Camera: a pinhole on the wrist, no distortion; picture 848 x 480 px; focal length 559.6 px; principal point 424.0 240.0 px. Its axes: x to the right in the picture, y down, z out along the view. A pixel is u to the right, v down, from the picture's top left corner.
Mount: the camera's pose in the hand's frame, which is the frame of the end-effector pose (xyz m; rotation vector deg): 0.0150 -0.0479 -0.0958 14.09 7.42 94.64
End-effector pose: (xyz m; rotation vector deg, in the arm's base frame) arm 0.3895 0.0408 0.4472 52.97 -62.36 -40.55
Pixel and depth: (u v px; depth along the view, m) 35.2 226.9 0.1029
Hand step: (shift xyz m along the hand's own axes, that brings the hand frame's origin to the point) 0.0474 -0.1250 -0.0025
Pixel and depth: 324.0 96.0 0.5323
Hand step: 0.2813 -0.1620 0.3809
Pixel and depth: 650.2 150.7 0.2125
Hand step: 0.0913 0.0276 0.1096
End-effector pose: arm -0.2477 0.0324 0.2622 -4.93 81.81 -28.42
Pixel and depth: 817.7 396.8 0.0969
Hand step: 0.0062 0.0112 0.0101
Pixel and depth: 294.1 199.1 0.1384
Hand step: 0.0601 -0.0874 0.0334
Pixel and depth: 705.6 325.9 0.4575
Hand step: 0.0368 0.1456 0.3831
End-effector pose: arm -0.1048 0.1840 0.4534 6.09 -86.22 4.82
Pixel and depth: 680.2 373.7 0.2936
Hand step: 0.0058 0.0606 0.2162
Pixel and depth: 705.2 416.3 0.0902
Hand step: 0.0052 -0.0112 0.0020
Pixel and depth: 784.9 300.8 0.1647
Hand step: 0.0281 0.0457 0.0768
